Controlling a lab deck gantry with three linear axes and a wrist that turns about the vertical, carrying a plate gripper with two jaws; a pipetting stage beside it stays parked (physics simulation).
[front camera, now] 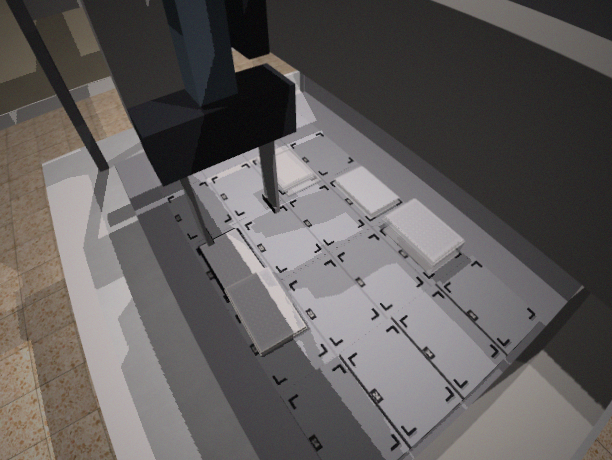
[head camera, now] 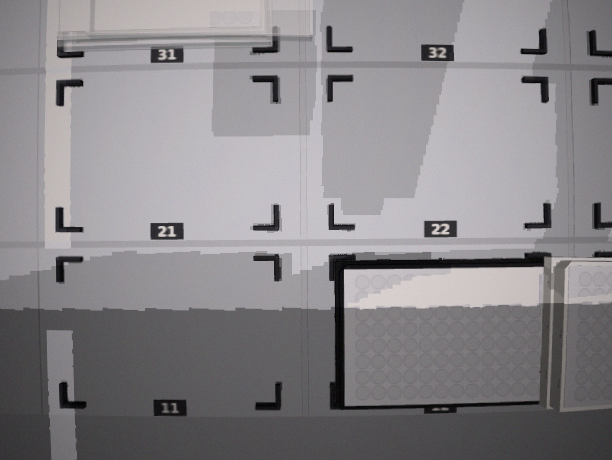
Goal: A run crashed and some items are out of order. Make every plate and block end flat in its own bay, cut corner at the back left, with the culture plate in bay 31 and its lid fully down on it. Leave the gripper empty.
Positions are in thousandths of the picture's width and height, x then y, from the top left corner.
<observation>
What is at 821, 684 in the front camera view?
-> A bay 44.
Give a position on a black-edged block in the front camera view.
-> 378, 564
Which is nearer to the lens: the clear lid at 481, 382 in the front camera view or the white-topped item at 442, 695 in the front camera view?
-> The white-topped item.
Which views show the black-edged block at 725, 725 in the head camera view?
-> The front camera view and the head camera view: all of them.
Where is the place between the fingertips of the gripper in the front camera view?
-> At 391, 479
</observation>
